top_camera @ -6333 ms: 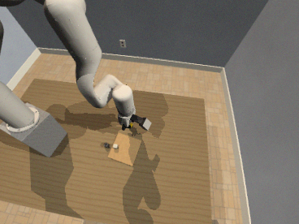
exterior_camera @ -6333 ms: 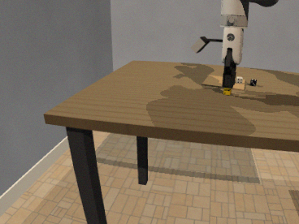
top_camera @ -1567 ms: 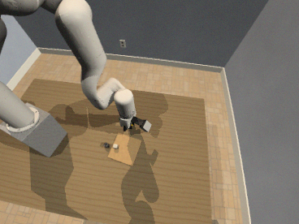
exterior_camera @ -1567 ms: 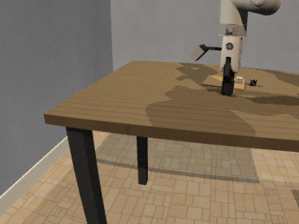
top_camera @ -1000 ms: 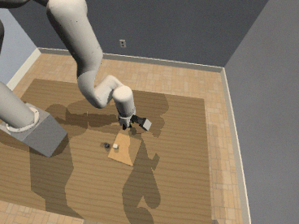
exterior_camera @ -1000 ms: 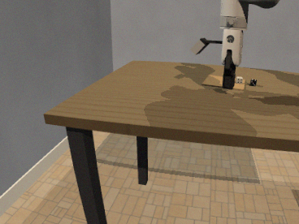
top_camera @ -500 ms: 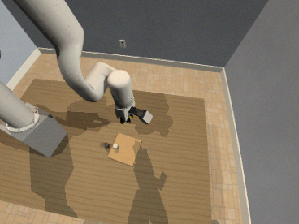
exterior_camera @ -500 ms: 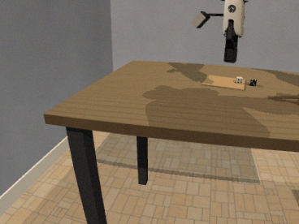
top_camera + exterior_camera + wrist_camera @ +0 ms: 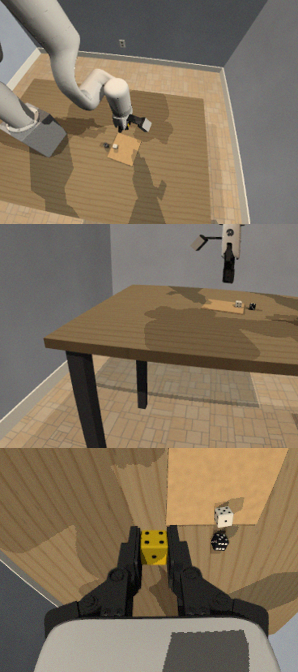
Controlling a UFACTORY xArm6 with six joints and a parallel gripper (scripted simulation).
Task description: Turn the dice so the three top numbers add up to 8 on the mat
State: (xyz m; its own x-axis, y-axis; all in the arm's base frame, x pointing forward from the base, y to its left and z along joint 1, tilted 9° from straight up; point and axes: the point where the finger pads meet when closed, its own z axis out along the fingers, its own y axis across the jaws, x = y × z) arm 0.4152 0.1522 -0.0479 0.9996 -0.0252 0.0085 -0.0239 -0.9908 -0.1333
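Right now my hand is 10 mm short of the tan mat, 90 mm to the left of it and 120 mm above it. Round my hand: black die 90 mm behind, 100 mm to the right, 110 mm below; then white die 40 mm behind, 100 mm to the right, 110 mm below; then yellow die 10 mm below.
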